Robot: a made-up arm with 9 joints. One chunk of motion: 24 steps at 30 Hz.
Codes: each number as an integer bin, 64 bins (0 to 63) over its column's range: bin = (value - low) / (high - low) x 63, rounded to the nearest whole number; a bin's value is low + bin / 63 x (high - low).
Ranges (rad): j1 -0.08..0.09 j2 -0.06..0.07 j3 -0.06..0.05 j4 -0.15..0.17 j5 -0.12..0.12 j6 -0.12..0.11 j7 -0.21..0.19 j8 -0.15..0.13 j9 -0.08..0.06
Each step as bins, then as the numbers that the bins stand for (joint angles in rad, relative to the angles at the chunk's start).
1 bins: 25 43 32 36 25 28 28 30 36
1 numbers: -0.0125 0.0287 -0.0041 0.0329 -0.0248 -0.0178 -0.0322 -0.0167 0.0000
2 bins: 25 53 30 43 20 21 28 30 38
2 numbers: -0.0125 0.0494 -0.0076 0.0684 -0.0438 -0.0433 -0.0322 -0.0167 0.0044
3 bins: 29 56 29 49 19 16 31 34 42
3 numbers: -0.0017 0.0556 -0.0094 0.0989 -0.0476 -0.0616 -0.0132 0.0011 0.0133
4 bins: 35 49 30 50 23 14 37 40 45
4 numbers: 0.0144 0.0411 -0.0076 0.1040 -0.0324 -0.0689 0.0249 0.0278 0.0200
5 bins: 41 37 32 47 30 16 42 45 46
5 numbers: 0.0306 0.0163 -0.0041 0.0887 -0.0057 -0.0616 0.0567 0.0500 0.0222
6 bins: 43 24 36 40 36 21 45 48 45
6 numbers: 0.0360 -0.0105 0.0029 0.0532 0.0171 -0.0433 0.0757 0.0633 0.0200
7 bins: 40 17 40 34 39 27 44 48 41
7 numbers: 0.0279 -0.0249 0.0098 0.0227 0.0286 -0.0214 0.0694 0.0633 0.0111
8 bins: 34 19 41 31 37 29 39 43 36
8 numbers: 0.0117 -0.0208 0.0116 0.0075 0.0210 -0.0141 0.0376 0.0411 0.0000
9 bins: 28 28 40 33 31 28 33 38 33
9 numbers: -0.0044 -0.0022 0.0098 0.0176 -0.0019 -0.0178 -0.0005 0.0189 -0.0067
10 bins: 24 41 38 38 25 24 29 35 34
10 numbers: -0.0152 0.0246 0.0063 0.0430 -0.0248 -0.0324 -0.0259 0.0056 -0.0044
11 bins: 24 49 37 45 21 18 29 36 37
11 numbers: -0.0152 0.0411 0.0046 0.0786 -0.0400 -0.0543 -0.0259 0.0100 0.0022
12 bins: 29 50 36 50 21 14 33 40 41
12 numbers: -0.0017 0.0432 0.0029 0.1040 -0.0400 -0.0689 -0.0005 0.0278 0.0111
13 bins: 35 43 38 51 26 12 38 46 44
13 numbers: 0.0144 0.0287 0.0063 0.1090 -0.0210 -0.0762 0.0313 0.0544 0.0178
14 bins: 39 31 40 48 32 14 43 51 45
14 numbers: 0.0252 0.0040 0.0098 0.0938 0.0019 -0.0689 0.0630 0.0767 0.0200
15 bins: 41 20 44 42 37 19 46 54 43
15 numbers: 0.0306 -0.0187 0.0168 0.0633 0.0210 -0.0506 0.0821 0.0900 0.0156
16 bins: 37 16 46 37 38 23 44 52 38
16 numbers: 0.0198 -0.0270 0.0203 0.0379 0.0248 -0.0360 0.0694 0.0811 0.0044
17 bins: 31 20 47 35 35 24 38 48 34
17 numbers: 0.0037 -0.0187 0.0221 0.0278 0.0133 -0.0324 0.0313 0.0633 -0.0044
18 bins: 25 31 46 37 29 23 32 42 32
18 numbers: -0.0125 0.0040 0.0203 0.0379 -0.0095 -0.0360 -0.0068 0.0367 -0.0089
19 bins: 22 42 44 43 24 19 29 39 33
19 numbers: -0.0206 0.0267 0.0168 0.0684 -0.0286 -0.0506 -0.0259 0.0233 -0.0067
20 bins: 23 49 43 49 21 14 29 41 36
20 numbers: -0.0179 0.0411 0.0151 0.0989 -0.0400 -0.0689 -0.0259 0.0322 0.0000
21 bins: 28 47 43 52 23 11 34 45 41
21 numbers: -0.0044 0.0370 0.0151 0.1141 -0.0324 -0.0798 0.0059 0.0500 0.0111
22 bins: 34 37 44 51 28 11 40 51 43
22 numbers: 0.0117 0.0163 0.0168 0.1090 -0.0133 -0.0798 0.0440 0.0767 0.0156
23 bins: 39 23 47 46 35 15 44 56 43
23 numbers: 0.0252 -0.0125 0.0221 0.0837 0.0133 -0.0652 0.0694 0.0989 0.0156
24 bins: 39 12 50 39 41 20 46 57 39
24 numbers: 0.0252 -0.0352 0.0273 0.0481 0.0362 -0.0470 0.0821 0.1033 0.0067
